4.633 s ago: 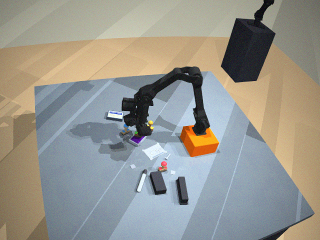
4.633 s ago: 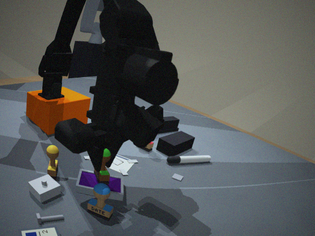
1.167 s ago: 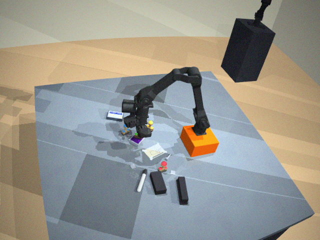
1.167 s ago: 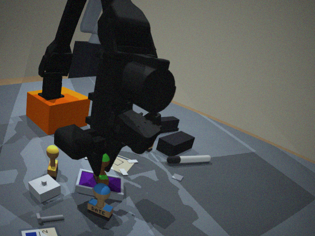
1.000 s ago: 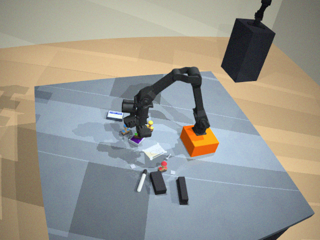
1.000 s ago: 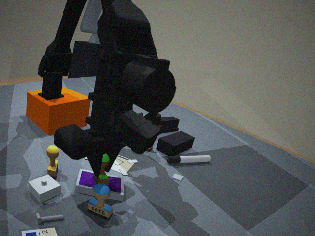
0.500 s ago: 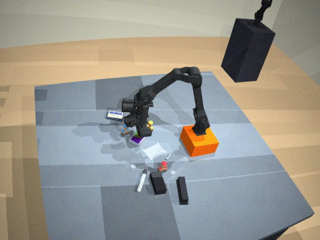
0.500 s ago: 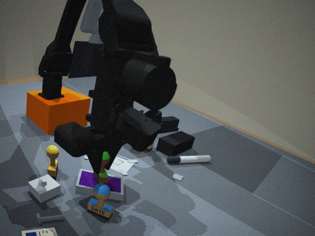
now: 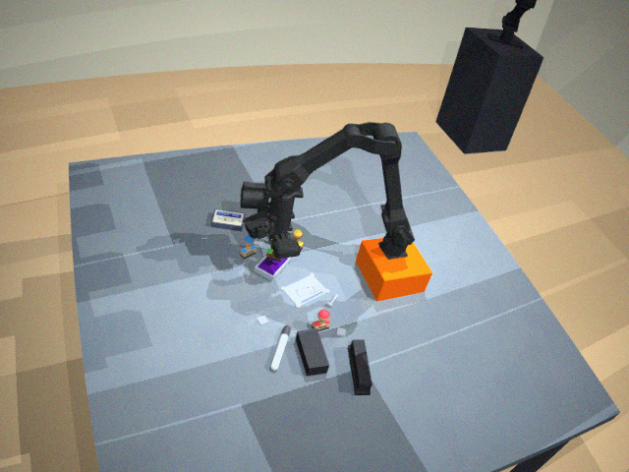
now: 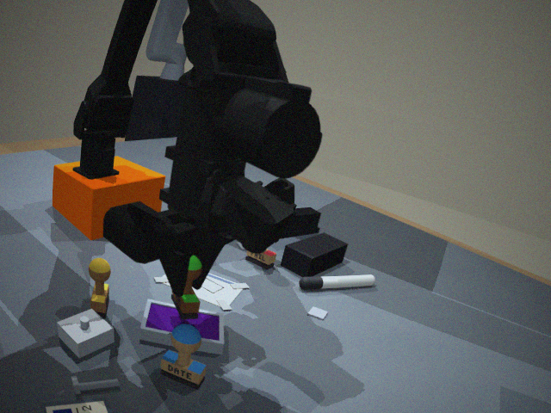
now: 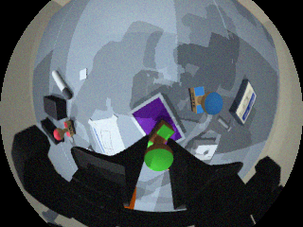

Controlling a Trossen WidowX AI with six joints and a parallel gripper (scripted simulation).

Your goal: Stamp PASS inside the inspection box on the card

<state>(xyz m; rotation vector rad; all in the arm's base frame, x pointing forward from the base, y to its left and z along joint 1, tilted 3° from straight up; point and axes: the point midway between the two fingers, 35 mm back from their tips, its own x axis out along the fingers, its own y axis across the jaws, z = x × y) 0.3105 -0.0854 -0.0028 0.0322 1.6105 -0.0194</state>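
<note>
Now: the purple ink pad 50 mm below my gripper tip. The rest, counted from my gripper tip: green stamp right at my gripper tip; then blue date stamp 50 mm ahead, 60 mm to the right, 40 mm below; then yellow-knobbed stamp 90 mm behind, 60 mm to the right, 40 mm below.
</note>
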